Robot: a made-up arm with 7 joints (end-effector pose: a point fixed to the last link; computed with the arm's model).
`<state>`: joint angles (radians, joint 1 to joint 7).
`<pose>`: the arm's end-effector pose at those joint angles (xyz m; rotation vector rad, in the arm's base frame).
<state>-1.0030 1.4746 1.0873 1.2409 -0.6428 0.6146 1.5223</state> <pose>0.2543 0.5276 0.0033 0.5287 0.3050 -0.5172</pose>
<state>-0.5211 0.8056 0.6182 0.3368 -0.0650 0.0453 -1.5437</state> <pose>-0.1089 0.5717 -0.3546 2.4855 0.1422 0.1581</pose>
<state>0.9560 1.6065 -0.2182 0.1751 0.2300 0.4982 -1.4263</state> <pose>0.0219 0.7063 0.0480 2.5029 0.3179 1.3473</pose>
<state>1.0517 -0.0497 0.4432 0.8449 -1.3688 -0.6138 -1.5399</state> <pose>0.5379 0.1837 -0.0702 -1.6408 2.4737 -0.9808</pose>
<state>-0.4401 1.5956 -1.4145 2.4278 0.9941 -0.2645 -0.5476</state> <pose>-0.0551 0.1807 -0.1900 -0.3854 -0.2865 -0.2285</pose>
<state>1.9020 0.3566 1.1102 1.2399 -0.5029 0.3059 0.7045</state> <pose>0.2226 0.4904 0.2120 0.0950 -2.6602 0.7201</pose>
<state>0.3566 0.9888 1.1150 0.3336 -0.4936 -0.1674 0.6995</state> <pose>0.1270 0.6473 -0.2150 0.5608 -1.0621 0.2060</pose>
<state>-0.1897 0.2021 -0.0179 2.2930 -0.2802 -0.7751 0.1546</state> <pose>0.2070 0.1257 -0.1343 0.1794 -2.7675 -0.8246</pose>
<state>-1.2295 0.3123 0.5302 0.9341 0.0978 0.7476 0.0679</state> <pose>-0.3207 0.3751 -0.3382 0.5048 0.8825 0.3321</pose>
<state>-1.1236 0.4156 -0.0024 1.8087 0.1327 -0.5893 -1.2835</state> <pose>-0.0566 0.2004 -0.3556 1.0002 -1.2455 0.5441</pose>
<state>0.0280 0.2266 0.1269 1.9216 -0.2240 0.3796 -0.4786</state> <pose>0.2887 0.1889 -0.1697 0.8822 -1.5879 0.2103</pose>
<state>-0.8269 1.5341 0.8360 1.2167 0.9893 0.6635 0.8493</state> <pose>0.2749 0.5194 -0.0075 -0.1354 -0.7244 -0.2244</pose>
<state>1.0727 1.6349 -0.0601 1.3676 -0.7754 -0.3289 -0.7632</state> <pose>0.1379 0.4681 0.2641 -2.3705 1.2668 0.5783</pose>
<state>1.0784 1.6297 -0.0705 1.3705 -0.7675 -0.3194 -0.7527</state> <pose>0.1408 0.4674 0.2625 -2.3805 1.2795 0.5747</pose>
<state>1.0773 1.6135 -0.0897 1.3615 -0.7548 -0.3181 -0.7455</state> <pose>0.1506 0.4703 0.2561 -2.3905 1.3212 0.5835</pose>
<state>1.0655 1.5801 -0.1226 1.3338 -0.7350 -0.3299 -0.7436</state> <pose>0.1710 0.4781 0.2413 -2.3987 1.4076 0.6123</pose>
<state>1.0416 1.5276 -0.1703 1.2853 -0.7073 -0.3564 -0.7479</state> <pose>0.2024 0.4895 0.2154 -2.4006 1.5433 0.6631</pose>
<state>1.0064 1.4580 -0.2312 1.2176 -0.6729 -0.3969 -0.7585</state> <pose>0.2420 0.5017 0.1762 -2.3900 1.7226 0.7339</pose>
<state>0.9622 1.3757 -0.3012 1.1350 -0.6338 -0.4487 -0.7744</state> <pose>0.2842 0.5109 0.1235 2.3350 -1.9105 -0.8087</pose>
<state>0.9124 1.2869 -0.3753 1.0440 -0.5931 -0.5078 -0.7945</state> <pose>0.3226 0.5144 0.0602 2.1048 -1.9605 -0.8252</pose>
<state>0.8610 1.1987 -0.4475 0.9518 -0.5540 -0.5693 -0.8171</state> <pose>0.3519 0.5116 -0.0074 1.8868 -1.9884 -0.8320</pose>
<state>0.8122 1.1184 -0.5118 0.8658 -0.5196 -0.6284 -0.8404</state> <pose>0.3697 0.5044 -0.0717 1.6985 -1.9977 -0.8299</pose>
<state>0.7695 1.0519 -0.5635 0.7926 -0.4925 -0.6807 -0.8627</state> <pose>0.3775 0.4956 -0.1261 1.5502 -1.9959 -0.8225</pose>
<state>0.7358 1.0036 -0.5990 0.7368 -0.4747 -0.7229 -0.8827</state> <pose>0.3786 0.4883 -0.1662 1.4468 -1.9905 -0.8132</pose>
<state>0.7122 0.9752 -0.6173 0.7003 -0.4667 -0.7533 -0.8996</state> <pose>0.3764 0.4844 -0.1910 1.3868 -1.9869 -0.8048</pose>
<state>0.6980 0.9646 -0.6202 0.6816 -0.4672 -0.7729 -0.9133</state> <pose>0.3734 0.4845 -0.2021 1.3630 -1.9880 -0.7986</pose>
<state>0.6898 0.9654 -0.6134 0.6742 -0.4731 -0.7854 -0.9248</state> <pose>0.3705 0.4871 -0.2046 1.3615 -1.9924 -0.7945</pose>
